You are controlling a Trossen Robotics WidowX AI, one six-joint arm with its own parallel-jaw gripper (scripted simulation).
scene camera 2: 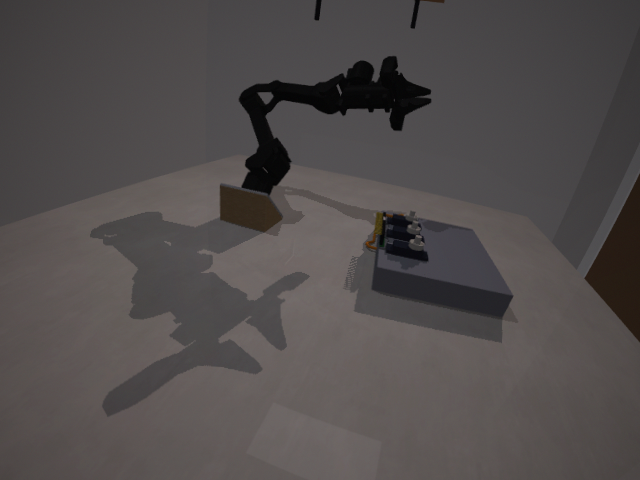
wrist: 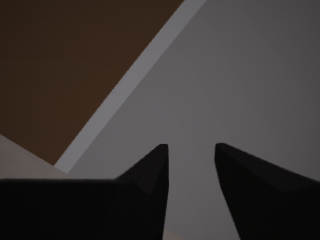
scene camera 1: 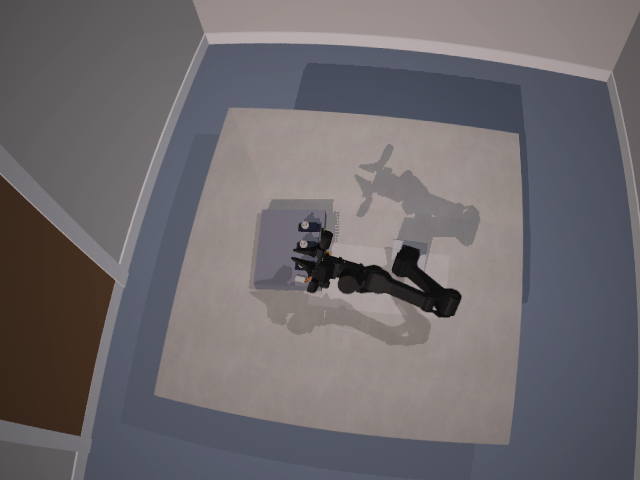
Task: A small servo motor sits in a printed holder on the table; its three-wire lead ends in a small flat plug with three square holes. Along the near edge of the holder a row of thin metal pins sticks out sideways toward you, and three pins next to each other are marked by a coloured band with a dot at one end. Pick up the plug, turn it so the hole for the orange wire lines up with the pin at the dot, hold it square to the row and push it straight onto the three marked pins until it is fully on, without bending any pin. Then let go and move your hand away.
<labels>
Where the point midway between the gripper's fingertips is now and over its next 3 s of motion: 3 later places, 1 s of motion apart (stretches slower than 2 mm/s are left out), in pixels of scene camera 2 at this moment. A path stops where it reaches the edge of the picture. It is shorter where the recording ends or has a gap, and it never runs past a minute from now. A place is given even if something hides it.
My gripper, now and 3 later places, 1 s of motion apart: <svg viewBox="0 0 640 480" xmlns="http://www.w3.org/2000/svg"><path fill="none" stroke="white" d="M431 96L436 170L411 201L408 212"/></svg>
</labels>
